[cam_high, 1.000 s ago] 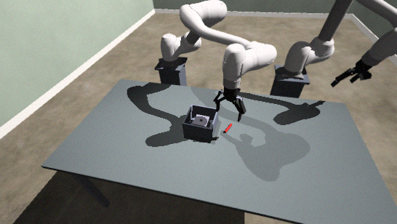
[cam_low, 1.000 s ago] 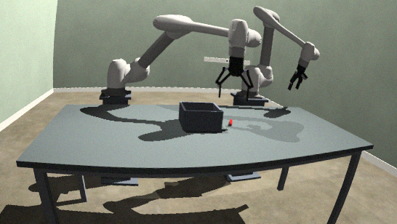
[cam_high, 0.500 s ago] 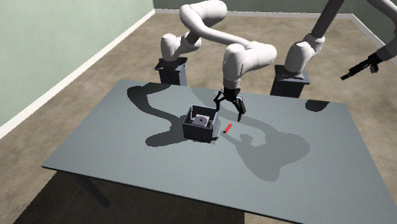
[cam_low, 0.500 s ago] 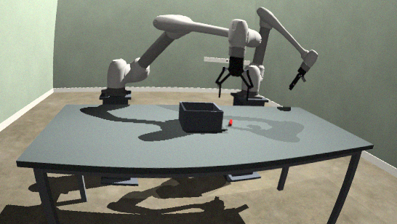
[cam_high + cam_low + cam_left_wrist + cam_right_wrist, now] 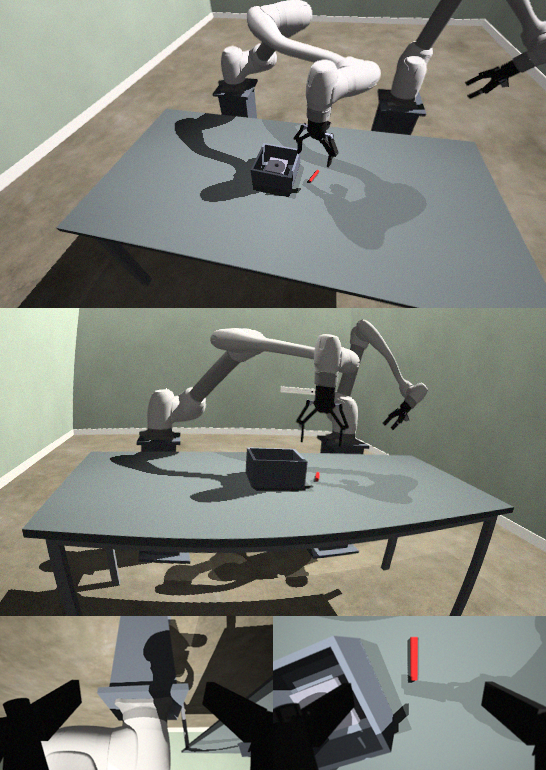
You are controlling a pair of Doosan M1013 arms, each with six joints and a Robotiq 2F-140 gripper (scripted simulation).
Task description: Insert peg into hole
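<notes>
Right now my right hand is 2 cm past the red peg, 1 cm to the right of it and 15 cm above it. Also, from my right hand: pale plate (1 cm behind, 17 cm to the right, 11 cm below); then dark box (1 cm behind, 17 cm to the right, 13 cm below).
</notes>
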